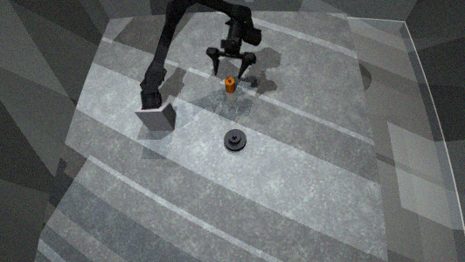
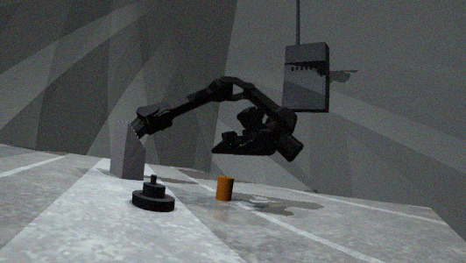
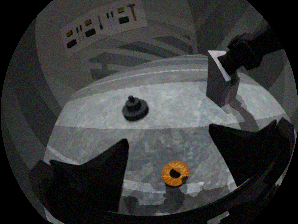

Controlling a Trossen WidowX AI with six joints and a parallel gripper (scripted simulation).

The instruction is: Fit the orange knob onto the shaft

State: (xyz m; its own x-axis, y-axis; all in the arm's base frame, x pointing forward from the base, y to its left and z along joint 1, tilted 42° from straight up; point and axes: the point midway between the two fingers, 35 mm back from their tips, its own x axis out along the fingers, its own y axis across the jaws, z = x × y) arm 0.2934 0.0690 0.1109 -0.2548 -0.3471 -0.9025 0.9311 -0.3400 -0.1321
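Now: the knob 1 cm ahead of my gripper tip, 2 cm to the left of it and 9 cm below it. Round my gripper tip: dark pedestal (1 cm ahead, 21 cm to the right, 9 cm below).
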